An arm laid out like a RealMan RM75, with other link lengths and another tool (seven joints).
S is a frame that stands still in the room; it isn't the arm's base.
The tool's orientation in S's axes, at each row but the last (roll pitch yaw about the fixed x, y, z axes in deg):
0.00 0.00 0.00
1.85 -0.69 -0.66
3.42 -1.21 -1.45
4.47 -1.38 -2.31
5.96 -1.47 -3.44
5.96 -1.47 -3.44
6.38 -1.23 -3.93
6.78 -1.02 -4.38
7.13 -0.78 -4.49
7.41 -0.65 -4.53
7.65 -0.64 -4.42
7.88 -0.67 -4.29
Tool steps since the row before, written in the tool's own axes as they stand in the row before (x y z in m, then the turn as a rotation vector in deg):
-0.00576 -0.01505 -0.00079 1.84 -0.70 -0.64
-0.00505 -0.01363 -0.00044 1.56 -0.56 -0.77
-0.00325 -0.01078 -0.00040 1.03 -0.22 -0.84
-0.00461 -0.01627 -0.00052 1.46 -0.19 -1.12
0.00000 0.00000 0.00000 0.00 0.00 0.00
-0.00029 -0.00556 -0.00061 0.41 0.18 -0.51
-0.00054 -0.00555 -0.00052 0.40 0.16 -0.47
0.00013 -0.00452 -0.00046 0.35 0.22 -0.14
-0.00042 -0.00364 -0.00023 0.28 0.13 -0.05
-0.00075 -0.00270 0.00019 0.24 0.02 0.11
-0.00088 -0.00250 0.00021 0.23 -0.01 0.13
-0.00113 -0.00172 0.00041 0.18 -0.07 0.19
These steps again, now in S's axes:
-0.00576 -0.01505 -0.00079 1.84 -0.70 -0.64
-0.00520 -0.01355 -0.00094 1.56 -0.55 -0.77
-0.00350 -0.01065 -0.00111 1.04 -0.20 -0.83
-0.00521 -0.01598 -0.00190 1.48 -0.16 -1.10
0.00000 0.00000 0.00000 0.00 0.00 0.00
-0.00059 -0.00544 -0.00119 0.44 0.21 -0.48
-0.00089 -0.00541 -0.00114 0.42 0.18 -0.44
-0.00019 -0.00443 -0.00099 0.37 0.21 -0.11
-0.00069 -0.00354 -0.00069 0.29 0.11 -0.03
-0.00096 -0.00263 -0.00017 0.24 -0.01 0.11
-0.00107 -0.00243 -0.00013 0.23 -0.04 0.13
-0.00126 -0.00167 0.00016 0.17 -0.11 0.18

